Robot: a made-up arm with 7 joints.
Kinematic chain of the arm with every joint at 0, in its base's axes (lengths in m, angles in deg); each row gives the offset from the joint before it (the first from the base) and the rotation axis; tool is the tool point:
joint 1: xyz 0 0 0 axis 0 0.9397 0.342
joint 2: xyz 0 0 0 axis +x
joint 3: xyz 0 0 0 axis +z
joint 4: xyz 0.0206 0 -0.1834 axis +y
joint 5: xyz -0.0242 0 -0.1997 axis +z
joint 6: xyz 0 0 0 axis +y
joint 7: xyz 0 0 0 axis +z
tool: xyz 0 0 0
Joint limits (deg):
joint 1: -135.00..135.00
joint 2: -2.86..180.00
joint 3: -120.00..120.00
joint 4: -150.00..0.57
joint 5: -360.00..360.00
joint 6: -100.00..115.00
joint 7: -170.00..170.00
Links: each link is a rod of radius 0.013 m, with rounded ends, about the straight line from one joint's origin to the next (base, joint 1, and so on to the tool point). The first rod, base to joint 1, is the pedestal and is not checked.
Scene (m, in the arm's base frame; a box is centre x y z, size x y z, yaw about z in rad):
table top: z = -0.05
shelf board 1: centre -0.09 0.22 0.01 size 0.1 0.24 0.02 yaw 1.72
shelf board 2: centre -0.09 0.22 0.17 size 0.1 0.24 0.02 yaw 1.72
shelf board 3: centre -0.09 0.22 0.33 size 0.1 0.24 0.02 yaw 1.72
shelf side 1: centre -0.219 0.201 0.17 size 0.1 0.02 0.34 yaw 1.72
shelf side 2: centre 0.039 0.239 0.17 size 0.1 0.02 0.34 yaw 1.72
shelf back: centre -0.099 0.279 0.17 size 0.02 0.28 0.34 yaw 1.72
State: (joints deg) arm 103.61 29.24 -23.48 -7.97 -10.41 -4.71 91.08
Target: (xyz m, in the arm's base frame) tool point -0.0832 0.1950 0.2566
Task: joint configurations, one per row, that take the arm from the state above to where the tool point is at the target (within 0.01 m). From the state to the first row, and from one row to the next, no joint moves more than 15 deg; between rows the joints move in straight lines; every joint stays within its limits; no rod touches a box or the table.
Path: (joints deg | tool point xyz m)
1: 108.84 24.61 -8.72 -18.72 -7.08 -10.61 92.14 | -0.3792 -0.0022 0.0682
2: 114.07 19.97 6.03 -29.48 -3.74 -16.52 93.21 | -0.3767 -0.0116 0.0615
3: 119.30 15.34 20.79 -40.23 -0.41 -22.42 94.27 | -0.3688 -0.0060 0.0685
4: 124.54 10.71 35.54 -50.99 2.92 -28.33 95.33 | -0.3530 0.0079 0.0927
5: 129.77 6.07 50.30 -61.74 6.26 -34.23 96.40 | -0.3252 0.0222 0.1325
6: 135.00 1.44 65.05 -72.50 9.59 -40.13 97.46 | -0.2810 0.0303 0.1807
7: 134.44 5.59 78.12 -78.61 4.59 -31.28 95.87 | -0.2378 0.0719 0.2094
8: 133.88 9.73 91.19 -84.73 -0.41 -22.42 94.27 | -0.1850 0.1000 0.2323
9: 133.33 13.87 104.26 -90.84 -5.41 -13.57 92.68 | -0.1273 0.1126 0.2483
10: 132.77 18.01 117.32 -96.95 -10.41 -4.71 91.08 | -0.0704 0.1094 0.2566
11: 133.88 28.65 112.79 -85.52 -10.41 -4.71 91.08 | -0.0787 0.1522 0.2605
12: 135.00 39.28 108.25 -74.08 -10.41 -4.71 91.08 | -0.0832 0.1950 0.2566

